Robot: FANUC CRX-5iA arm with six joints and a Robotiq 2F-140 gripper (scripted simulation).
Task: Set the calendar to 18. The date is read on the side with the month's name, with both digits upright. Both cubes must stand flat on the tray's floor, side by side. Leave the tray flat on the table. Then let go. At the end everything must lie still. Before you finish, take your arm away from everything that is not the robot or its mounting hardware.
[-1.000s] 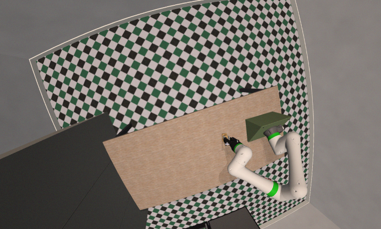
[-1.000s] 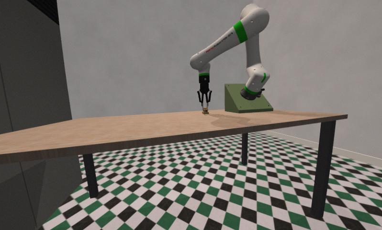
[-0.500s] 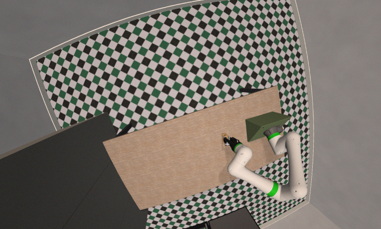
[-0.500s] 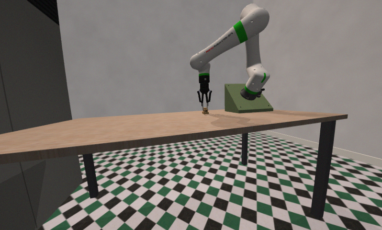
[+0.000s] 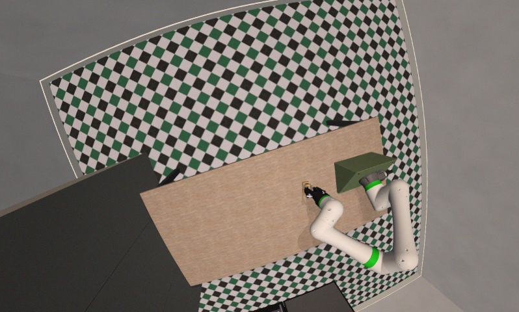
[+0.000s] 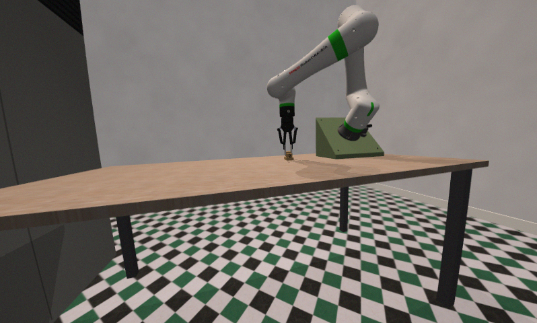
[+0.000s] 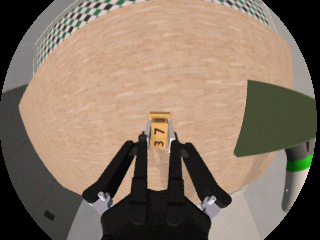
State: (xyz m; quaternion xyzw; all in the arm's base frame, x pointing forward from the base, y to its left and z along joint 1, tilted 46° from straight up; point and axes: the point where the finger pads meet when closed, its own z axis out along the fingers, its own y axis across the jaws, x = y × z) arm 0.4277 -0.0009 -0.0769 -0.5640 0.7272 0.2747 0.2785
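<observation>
My hand is 2 cm to the right of the tray and 5 cm above it.
</observation>
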